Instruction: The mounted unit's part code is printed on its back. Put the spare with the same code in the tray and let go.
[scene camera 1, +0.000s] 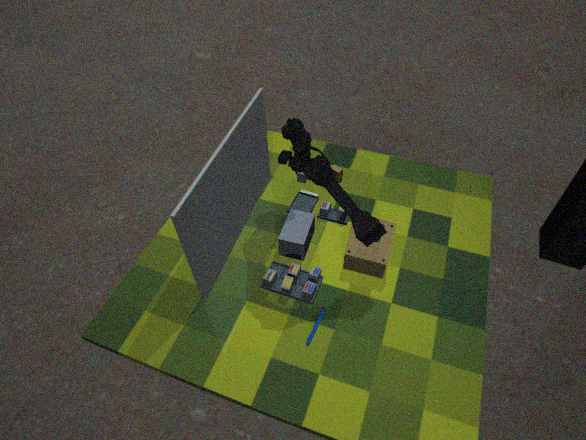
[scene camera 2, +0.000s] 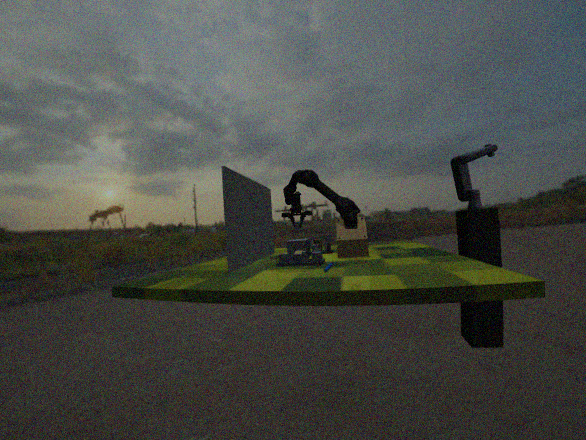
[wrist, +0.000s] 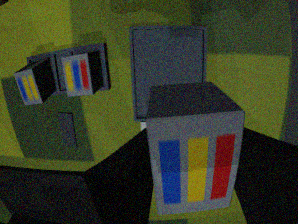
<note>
My gripper (wrist: 186, 131) carries a grey spare block. Further things: a holder (wrist: 54, 56) and a mounted unit (scene camera 1: 295, 237).
</note>
